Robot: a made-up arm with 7 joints.
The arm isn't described. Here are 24 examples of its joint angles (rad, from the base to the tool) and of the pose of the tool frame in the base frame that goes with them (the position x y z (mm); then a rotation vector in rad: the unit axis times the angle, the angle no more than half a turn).
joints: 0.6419 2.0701 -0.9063 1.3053 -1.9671 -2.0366 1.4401
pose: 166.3 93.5 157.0 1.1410 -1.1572 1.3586
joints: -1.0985 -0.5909 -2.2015 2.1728 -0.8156 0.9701 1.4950
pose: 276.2 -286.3 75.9 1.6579 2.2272 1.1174
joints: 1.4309 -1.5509 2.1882 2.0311 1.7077 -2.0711 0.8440
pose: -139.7 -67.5 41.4 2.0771 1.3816 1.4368
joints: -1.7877 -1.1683 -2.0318 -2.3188 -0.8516 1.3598 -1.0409
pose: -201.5 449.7 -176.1 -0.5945 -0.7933 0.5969
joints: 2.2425 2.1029 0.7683 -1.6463 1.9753 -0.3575 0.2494
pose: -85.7 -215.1 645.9 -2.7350 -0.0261 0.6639
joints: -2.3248 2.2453 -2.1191 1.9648 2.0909 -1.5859 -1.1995
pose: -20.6 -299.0 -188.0 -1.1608 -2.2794 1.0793
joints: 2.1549 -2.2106 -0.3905 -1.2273 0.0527 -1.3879 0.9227
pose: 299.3 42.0 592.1 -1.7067 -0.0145 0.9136
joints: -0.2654 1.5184 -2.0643 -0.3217 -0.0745 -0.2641 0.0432
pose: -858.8 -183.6 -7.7 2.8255 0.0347 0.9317
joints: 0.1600 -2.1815 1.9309 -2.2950 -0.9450 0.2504 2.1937
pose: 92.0 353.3 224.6 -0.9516 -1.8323 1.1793
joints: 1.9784 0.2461 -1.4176 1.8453 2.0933 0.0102 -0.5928
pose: -528.0 274.1 416.5 0.0180 -0.0954 -0.4958
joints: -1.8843 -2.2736 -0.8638 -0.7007 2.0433 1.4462 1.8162
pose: -127.7 856.6 74.4 0.0537 1.9280 -0.7394
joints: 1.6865 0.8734 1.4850 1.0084 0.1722 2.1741 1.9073
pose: -267.7 653.0 188.4 1.5288 -1.8391 1.5895
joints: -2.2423 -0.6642 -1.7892 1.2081 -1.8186 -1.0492 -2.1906
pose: 373.7 -51.2 230.9 -1.4827 -1.9607 1.8389
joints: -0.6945 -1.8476 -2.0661 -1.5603 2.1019 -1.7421 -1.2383
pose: -112.0 460.6 -328.6 -1.0529 -2.1516 -1.6255
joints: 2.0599 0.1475 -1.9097 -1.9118 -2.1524 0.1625 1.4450
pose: 112.5 201.1 154.7 -0.1422 -1.3851 0.0870
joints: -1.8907 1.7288 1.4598 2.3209 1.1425 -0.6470 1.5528
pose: 437.7 53.5 130.6 -0.6756 -2.4106 1.5411
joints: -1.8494 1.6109 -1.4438 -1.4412 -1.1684 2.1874 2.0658
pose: 514.4 -135.3 -477.6 -0.2556 -1.5706 1.5837
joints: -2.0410 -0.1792 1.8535 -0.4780 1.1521 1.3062 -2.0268
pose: 249.3 413.1 -265.7 0.4963 -2.8166 0.7447
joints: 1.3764 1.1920 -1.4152 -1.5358 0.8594 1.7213 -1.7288
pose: -300.6 -91.8 531.6 1.3152 -1.2987 -0.8885
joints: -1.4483 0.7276 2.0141 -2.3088 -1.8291 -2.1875 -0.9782
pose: 426.8 -192.1 -74.0 0.2855 2.4303 0.1904
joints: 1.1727 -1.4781 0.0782 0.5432 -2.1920 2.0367 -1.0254
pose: -172.6 557.5 149.1 -1.0737 -1.9420 0.3951
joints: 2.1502 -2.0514 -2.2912 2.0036 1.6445 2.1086 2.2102
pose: 415.9 596.2 -77.4 0.2007 -1.5171 1.7768
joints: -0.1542 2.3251 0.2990 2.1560 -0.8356 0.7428 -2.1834
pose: 8.4 -119.8 304.4 -0.6521 -0.0979 -1.7493
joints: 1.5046 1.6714 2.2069 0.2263 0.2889 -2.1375 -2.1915
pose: -54.4 206.6 420.6 -0.8133 -0.6979 -2.6539
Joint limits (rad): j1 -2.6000..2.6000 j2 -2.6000..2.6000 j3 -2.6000..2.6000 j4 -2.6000..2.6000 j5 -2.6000..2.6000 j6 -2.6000..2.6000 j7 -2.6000..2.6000
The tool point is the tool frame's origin. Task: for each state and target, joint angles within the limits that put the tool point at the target. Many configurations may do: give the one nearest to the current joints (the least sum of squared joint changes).
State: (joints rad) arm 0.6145 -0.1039 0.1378 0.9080 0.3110 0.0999 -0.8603
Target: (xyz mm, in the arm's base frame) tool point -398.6 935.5 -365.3
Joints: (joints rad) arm 0.0615 -0.6169 0.0829 0.9076 0.1662 0.0544 -0.4685
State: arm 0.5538 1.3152 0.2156 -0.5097 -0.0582 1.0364 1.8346
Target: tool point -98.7 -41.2 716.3
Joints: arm 0.9454 0.9901 0.9412 -0.8398 -0.9159 0.5532 1.4123
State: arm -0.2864 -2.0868 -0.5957 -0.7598 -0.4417 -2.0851 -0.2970
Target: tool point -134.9 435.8 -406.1
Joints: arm -0.9512 -2.2458 -0.2703 -1.1399 -1.3597 -2.1286 -0.1913
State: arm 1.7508 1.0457 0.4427 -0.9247 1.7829 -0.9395 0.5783
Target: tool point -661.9 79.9 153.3
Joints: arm 1.2563 1.1195 0.2546 -0.8665 2.0600 -0.8631 0.4383
